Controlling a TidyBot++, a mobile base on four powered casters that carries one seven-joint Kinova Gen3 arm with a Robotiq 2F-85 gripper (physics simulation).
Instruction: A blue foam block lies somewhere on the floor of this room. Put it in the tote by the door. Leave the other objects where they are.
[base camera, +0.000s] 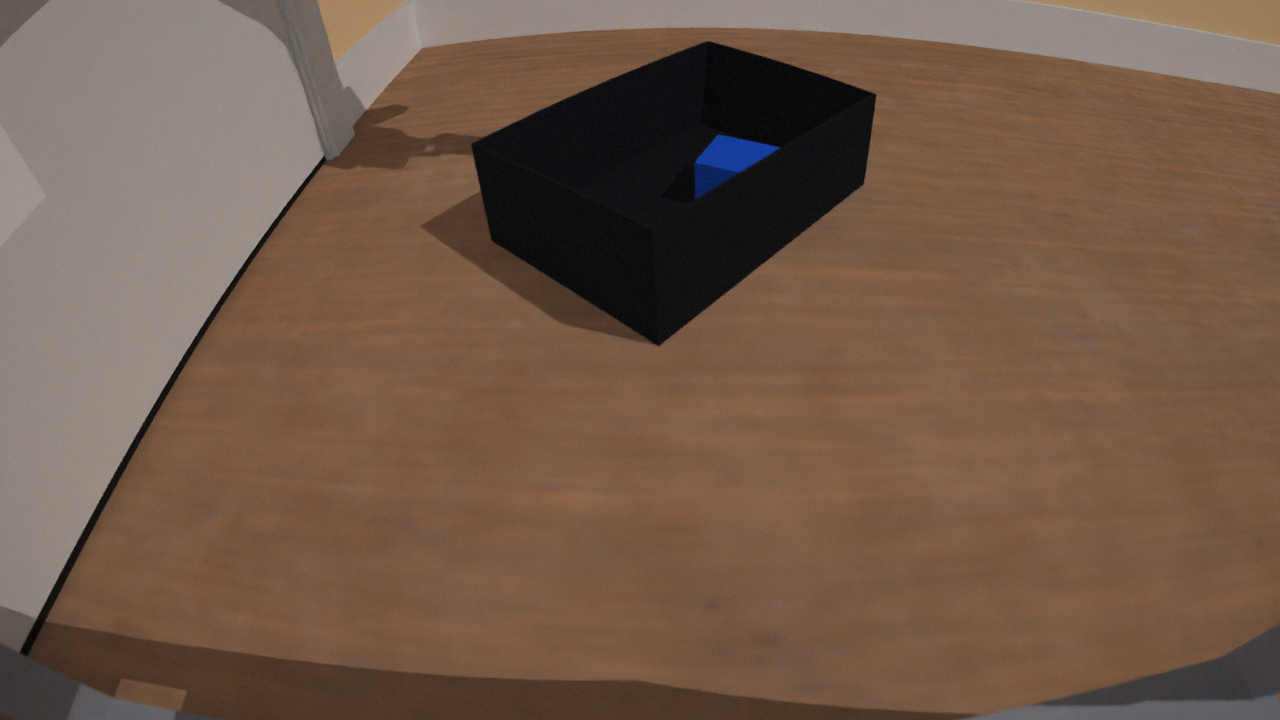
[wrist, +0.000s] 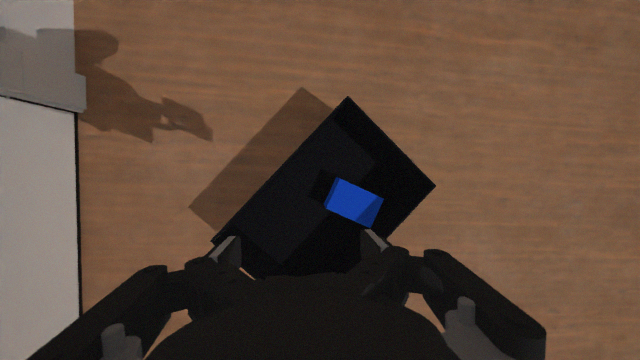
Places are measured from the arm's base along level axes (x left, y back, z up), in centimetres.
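Pixels of known places: gripper, between the fingertips: (wrist: 302, 245).
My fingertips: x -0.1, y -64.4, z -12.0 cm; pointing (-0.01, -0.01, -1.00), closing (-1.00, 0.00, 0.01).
Observation:
Behind a point stands the place of what it marks.
The blue foam block (base camera: 732, 157) @(x -7.9, y -63.1, z -34.9 cm) (wrist: 352, 201) @(x -9.2, y -63.4, z -34.9 cm) lies inside the black tote, on its floor, toward the right-hand long wall. In the base camera view that wall hides part of the block. The black tote (base camera: 572, 234) @(x 5.2, y -50.8, z -33.7 cm) (wrist: 400, 185) @(x -20.3, y -65.6, z -39.4 cm) stands upright on the wooden floor. My gripper (wrist: 302, 245) @(x -0.1, y -64.4, z -12.0 cm) is open and empty above the near part of the tote, with its fingers wide apart. The block shows beyond the right fingertip, apart from the gripper. The gripper itself does not show in the base camera view; its body hides the tote's near corner in the wrist view.
A pale door-like panel (base camera: 161, 214) @(x 40.7, y -52.2, z -27.8 cm) (wrist: 37, 210) @(x 39.8, y -64.3, z -33.0 cm) stands on the left, with a grey post (base camera: 313, 80) @(x 37.6, y -80.9, z -29.0 cm) at its far end. A white baseboard (base camera: 716, 16) @(x -12.5, y -115.6, z -37.7 cm) runs along the far wall. Shadows of the tote and of the arm fall on the wooden floor (base camera: 716, 501) @(x -3.5, y -32.1, z -39.7 cm) (wrist: 525, 150) @(x -48.1, y -72.2, z -39.7 cm).

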